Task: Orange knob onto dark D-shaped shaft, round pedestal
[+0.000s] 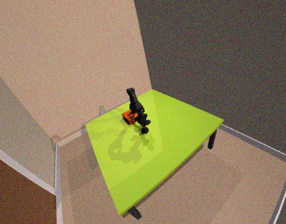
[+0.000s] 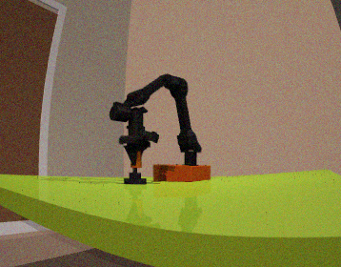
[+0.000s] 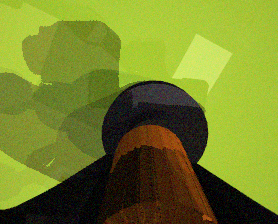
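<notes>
Right now the pedestal is 10 mm ahead of my gripper tip and 40 mm below it. From my gripper tip the other things lie so: orange knob 20 mm above.
</notes>
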